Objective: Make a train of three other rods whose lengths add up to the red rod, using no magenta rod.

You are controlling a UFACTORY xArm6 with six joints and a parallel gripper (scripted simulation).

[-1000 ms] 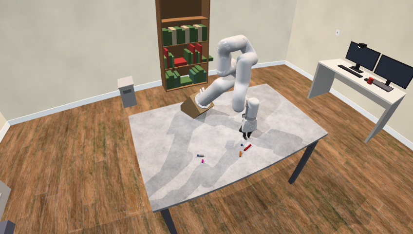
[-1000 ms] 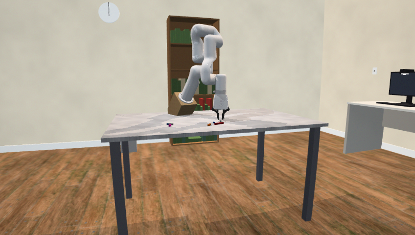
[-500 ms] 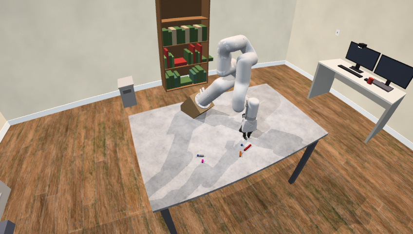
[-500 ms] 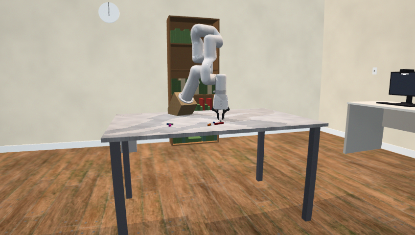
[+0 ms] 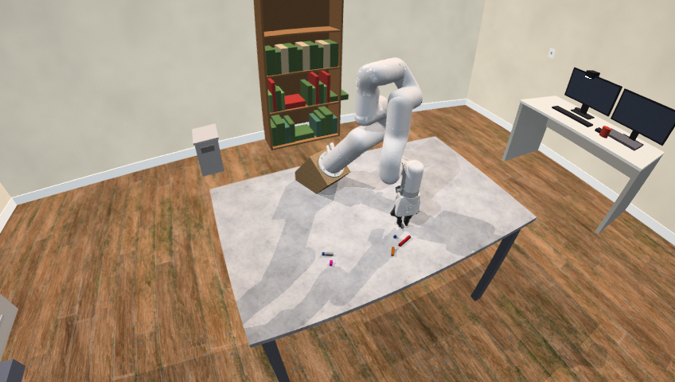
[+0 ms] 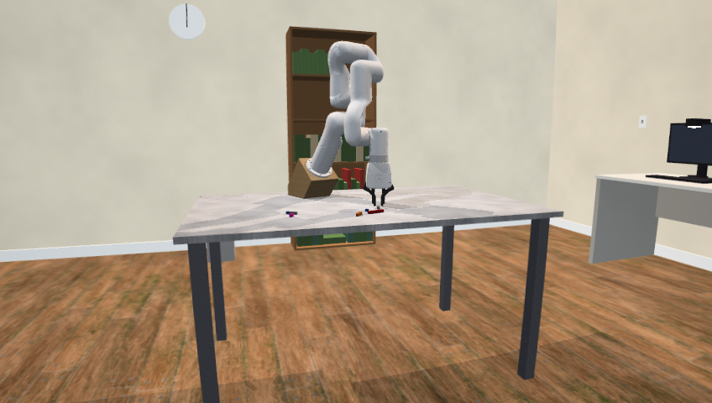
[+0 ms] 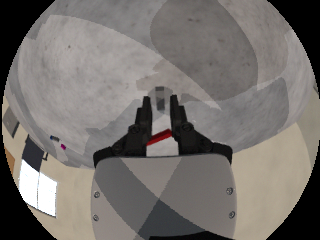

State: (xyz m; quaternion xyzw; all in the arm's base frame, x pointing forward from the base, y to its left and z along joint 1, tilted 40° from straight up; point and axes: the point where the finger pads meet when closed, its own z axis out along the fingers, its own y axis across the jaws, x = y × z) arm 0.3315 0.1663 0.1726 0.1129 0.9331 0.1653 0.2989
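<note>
Right now my hand is 100 mm short of the magenta rod, 340 mm to the left of it and 30 mm above it. The rest, counted from my hand: red rod 80 mm ahead, 30 mm to the right, 30 mm below; then orange rod 120 mm ahead, 100 mm to the right, 30 mm below.
</note>
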